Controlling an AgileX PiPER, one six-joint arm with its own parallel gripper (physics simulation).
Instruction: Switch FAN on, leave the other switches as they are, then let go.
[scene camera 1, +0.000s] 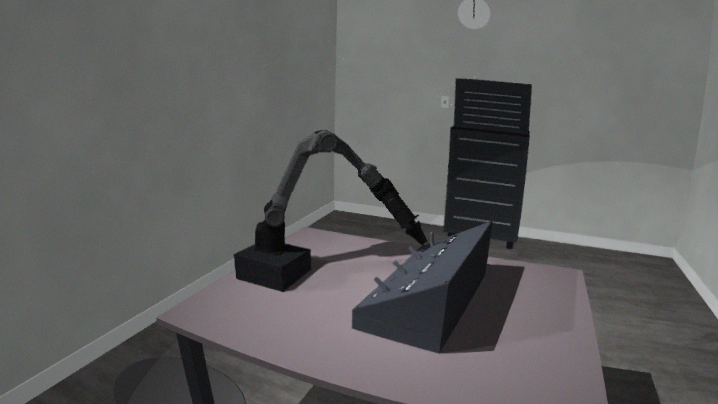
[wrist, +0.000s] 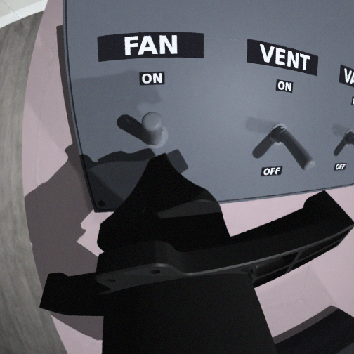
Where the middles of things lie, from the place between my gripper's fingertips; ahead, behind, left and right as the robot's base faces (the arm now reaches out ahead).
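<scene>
If you picture the grey sloped switch panel (scene camera 1: 421, 306), my hand is 7 cm short of it, 19 cm to the left of it, and 2 cm above it.
</scene>
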